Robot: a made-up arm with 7 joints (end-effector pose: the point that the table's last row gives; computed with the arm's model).
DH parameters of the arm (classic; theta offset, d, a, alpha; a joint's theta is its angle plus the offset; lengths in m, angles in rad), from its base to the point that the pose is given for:
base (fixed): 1.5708 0.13 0 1.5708
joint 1: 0 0.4 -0.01 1.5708
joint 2: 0 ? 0.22 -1.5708
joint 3: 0 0.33 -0.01 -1.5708
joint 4: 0 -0.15 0.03 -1.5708
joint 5: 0 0.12 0.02 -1.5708
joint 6: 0 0.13 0.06 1.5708
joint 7: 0 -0.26 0.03 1.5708
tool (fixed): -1.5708 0.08 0 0
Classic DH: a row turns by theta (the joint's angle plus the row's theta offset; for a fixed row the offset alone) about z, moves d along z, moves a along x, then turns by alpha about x.
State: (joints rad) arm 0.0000 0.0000 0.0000 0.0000 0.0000 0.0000 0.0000
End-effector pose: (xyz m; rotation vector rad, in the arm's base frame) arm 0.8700 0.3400 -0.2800 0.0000 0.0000 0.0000
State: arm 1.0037 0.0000 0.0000 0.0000 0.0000 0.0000 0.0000
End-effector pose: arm 0.8700 0.5285 0.1965 1.0037 0.0000 0.0000
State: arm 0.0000 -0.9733 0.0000 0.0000 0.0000 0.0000 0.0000
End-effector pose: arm 0.3750 0.5755 -0.2800 0.0000 0.0000 0.9733
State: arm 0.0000 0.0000 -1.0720 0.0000 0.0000 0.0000 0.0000
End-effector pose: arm 0.8700 0.0966 -0.2898 -1.0720 0.0000 0.0000
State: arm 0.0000 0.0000 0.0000 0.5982 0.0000 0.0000 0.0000
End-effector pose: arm 0.7668 0.3945 -0.2800 0.0000 0.0000 0.5982
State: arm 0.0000 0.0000 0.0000 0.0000 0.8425 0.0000 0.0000
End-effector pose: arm 0.8700 0.2659 -0.3454 -0.8425 0.0000 0.0000
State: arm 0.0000 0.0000 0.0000 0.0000 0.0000 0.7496 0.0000
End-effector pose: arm 0.8616 0.1387 -0.2800 0.0000 0.0000 -0.7496
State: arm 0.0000 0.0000 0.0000 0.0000 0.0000 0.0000 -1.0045
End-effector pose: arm 0.8700 0.2586 -0.2918 1.0045 0.0000 0.0000
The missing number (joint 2, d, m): 0.21
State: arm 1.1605 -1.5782 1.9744 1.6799 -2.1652 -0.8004 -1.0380
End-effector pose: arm 0.2525 0.3109 0.3743 1.0299 -0.6132 0.0060
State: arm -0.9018 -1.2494 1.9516 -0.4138 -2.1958 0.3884 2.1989
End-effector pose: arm 0.3836 0.2631 -0.3958 0.8260 1.6629 0.1473
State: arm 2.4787 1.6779 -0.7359 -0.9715 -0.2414 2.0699 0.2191
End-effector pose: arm 0.4295 0.3192 0.3976 1.9234 -1.8126 1.1775
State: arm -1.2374 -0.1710 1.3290 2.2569 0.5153 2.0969 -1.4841
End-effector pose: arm 0.9775 -0.1798 -0.3787 1.8747 -0.0987 0.3406
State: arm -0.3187 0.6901 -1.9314 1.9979 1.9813 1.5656 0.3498
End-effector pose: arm 0.8152 -0.0013 -0.0868 -1.5581 -0.5832 1.3135
